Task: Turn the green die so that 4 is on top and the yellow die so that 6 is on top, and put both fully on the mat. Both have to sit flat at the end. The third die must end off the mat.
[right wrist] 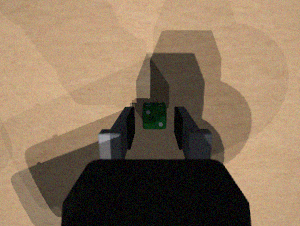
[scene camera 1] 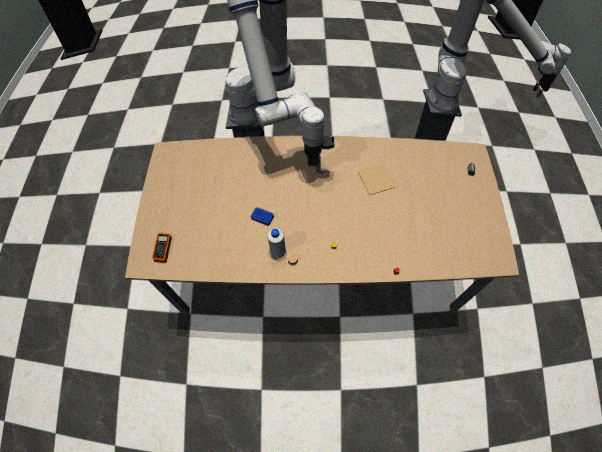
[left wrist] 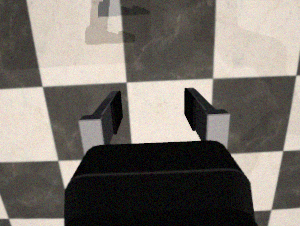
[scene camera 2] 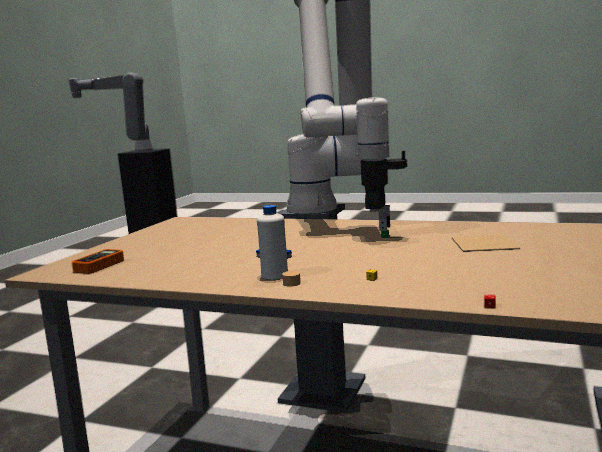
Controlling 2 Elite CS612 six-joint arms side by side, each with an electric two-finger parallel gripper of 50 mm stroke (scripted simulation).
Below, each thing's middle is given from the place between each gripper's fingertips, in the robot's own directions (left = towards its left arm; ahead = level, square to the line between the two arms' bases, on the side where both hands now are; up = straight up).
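Labels:
Thin tan mat (scene camera 2: 492, 242): 270 mm to the left of my right hand (scene camera 2: 384, 228), 80 mm ahead, 40 mm below. Multimeter (scene camera 2: 108, 257): 730 mm to the right of my right hand, 320 mm ahead, 30 mm below.
Thin tan mat from my left hand: 45 cm ahead, 114 cm to the right, 17 cm below.

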